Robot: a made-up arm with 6 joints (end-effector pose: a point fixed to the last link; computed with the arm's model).
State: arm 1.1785 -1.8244 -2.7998 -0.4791 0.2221 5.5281
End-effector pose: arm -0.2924 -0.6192 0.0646 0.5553 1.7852 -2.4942
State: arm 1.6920 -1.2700 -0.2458 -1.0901 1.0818 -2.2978
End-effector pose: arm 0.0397 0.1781 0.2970 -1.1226 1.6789 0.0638
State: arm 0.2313 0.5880 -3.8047 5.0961 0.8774 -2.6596
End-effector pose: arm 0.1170 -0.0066 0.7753 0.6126 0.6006 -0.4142
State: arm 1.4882 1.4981 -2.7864 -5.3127 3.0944 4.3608
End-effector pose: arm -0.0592 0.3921 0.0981 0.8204 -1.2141 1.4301
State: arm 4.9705 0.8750 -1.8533 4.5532 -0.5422 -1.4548
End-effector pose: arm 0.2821 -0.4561 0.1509 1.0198 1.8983 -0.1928
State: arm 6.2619 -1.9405 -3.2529 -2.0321 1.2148 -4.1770
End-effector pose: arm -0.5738 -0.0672 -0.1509 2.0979 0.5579 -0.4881
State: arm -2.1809 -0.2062 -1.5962 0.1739 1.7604 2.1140
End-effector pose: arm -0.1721 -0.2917 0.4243 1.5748 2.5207 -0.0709
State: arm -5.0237 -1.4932 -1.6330 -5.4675 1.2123 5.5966
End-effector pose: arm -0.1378 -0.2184 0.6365 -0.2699 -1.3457 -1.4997
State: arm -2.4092 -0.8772 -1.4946 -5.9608 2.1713 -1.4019
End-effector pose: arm -0.0287 -0.0979 0.4935 2.6388 -1.1115 0.2418
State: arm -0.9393 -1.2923 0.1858 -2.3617 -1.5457 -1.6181
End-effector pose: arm 0.0055 0.1544 0.1851 -0.5686 2.3466 0.7960
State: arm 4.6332 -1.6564 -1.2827 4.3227 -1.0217 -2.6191
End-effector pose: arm 0.1721 0.2008 0.4232 -1.2605 0.9608 -2.5525
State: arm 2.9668 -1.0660 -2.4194 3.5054 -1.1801 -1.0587
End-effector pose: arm 0.1747 -0.0898 0.5671 -0.7734 -0.7134 2.0339
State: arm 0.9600 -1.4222 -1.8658 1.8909 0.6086 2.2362
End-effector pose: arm -0.2044 -0.3077 0.6669 -0.6766 -0.3793 1.8209
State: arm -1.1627 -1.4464 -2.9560 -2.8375 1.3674 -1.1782
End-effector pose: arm -0.2960 0.6019 0.2129 0.0424 -2.6204 -0.4719
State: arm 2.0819 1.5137 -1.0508 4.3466 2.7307 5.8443
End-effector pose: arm -0.0195 0.3194 -0.0705 -0.6907 0.1898 0.3299
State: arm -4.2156 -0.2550 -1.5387 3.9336 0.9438 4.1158
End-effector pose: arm -0.1460 0.3391 0.6163 -0.7028 0.4205 0.2345
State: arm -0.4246 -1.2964 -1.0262 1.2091 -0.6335 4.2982
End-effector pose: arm -0.1546 -0.0976 0.5761 0.7372 -0.4951 1.5912
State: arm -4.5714 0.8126 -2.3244 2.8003 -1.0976 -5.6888
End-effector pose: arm -0.0068 0.4445 0.2016 -1.5091 2.1825 0.3264
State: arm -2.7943 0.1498 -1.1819 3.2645 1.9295 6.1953
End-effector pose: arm -0.4409 -0.1385 0.4526 0.2939 -0.1023 -2.9204
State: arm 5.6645 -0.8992 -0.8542 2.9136 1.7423 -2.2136
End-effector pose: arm 0.1138 -0.0396 0.6315 0.1315 -0.5850 -2.7764
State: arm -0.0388 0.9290 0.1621 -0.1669 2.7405 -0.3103
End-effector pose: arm 0.0469 -0.0265 0.2862 1.0082 -0.0308 2.7574
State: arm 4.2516 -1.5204 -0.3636 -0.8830 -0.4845 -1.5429
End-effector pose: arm 0.1078 -0.0516 0.4787 0.8926 0.5112 -0.9771
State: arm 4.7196 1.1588 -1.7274 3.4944 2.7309 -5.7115
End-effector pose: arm -0.0477 -0.5216 0.1889 -0.0608 -0.2363 -1.2990
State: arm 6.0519 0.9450 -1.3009 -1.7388 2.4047 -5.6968
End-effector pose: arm 0.3530 -0.2523 0.1014 0.7732 -0.0012 -0.8685
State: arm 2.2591 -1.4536 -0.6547 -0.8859 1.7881 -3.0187
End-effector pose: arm 0.0631 0.1096 0.3821 -1.7655 1.4218 -0.0349
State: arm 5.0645 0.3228 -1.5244 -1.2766 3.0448 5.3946
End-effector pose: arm -0.0148 -0.2840 0.3776 -1.1319 1.0277 2.0046
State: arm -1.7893 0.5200 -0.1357 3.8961 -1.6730 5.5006
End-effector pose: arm 0.0612 -0.1098 0.2584 -1.5263 -0.8675 -2.5776
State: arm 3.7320 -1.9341 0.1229 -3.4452 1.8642 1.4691
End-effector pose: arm 0.0328 -0.0348 0.3980 -0.3656 0.5276 -1.0386
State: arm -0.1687 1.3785 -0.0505 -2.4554 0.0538 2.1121
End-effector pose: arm -0.1047 0.0803 0.0930 -2.3015 -0.2319 1.6869
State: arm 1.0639 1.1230 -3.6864 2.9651 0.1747 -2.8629
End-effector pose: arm 0.2537 0.4281 0.5641 -0.4084 -0.2524 -1.9353
